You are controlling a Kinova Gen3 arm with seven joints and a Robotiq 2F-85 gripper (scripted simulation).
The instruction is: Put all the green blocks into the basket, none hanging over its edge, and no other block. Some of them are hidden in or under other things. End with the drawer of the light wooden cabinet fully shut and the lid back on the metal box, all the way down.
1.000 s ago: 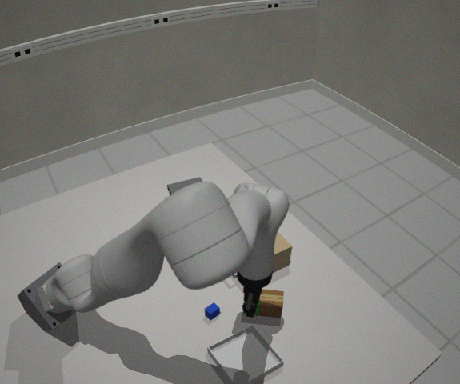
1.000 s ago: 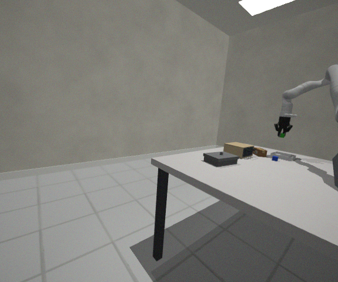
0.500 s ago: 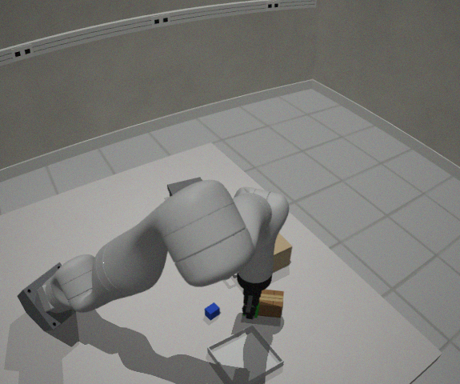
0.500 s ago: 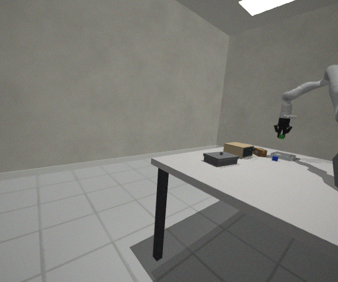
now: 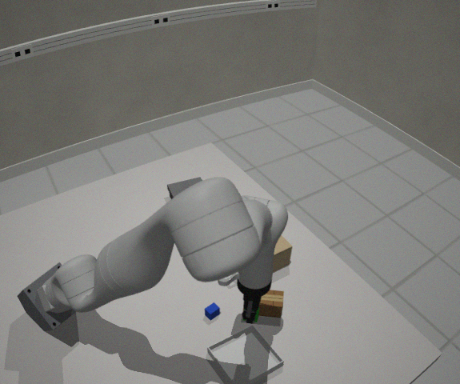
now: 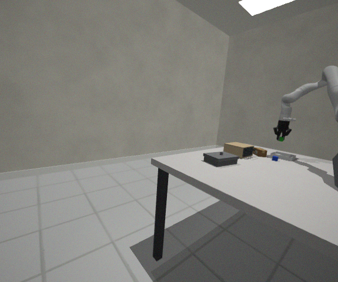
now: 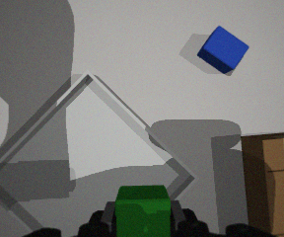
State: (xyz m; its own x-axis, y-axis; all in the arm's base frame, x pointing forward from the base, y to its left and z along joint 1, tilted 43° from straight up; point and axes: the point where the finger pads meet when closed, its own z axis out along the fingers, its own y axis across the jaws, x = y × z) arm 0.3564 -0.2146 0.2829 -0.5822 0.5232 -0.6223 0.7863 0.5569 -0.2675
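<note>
Right now my hand is 15 cm above the grey basket, 4 cm past it and 3 cm to the left of it. From my hand the other things lie so: blue block 14 cm to the left, 14 cm below, 1 cm behind; red block 14 cm below, 13 cm ahead, 5 cm to the left; darker brown wooden box 12 cm below, 12 cm ahead, 7 cm to the left.
</note>
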